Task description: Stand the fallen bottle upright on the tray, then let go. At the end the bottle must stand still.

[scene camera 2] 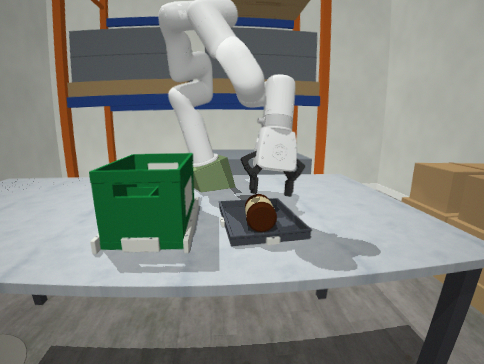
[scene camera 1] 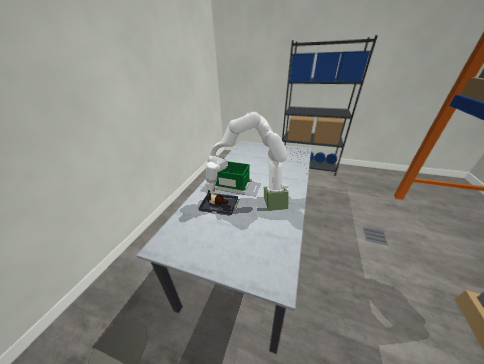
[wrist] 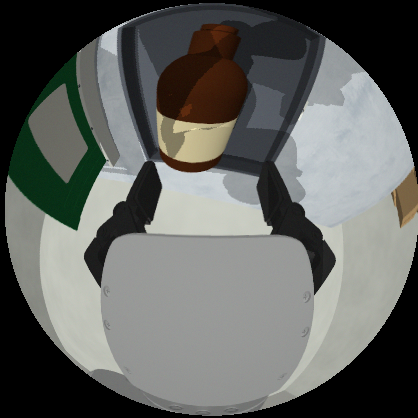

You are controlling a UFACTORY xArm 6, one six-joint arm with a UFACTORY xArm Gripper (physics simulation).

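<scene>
A brown bottle is in my sight, together with a dark tray and a green crate. I can see my gripper, too.
</scene>
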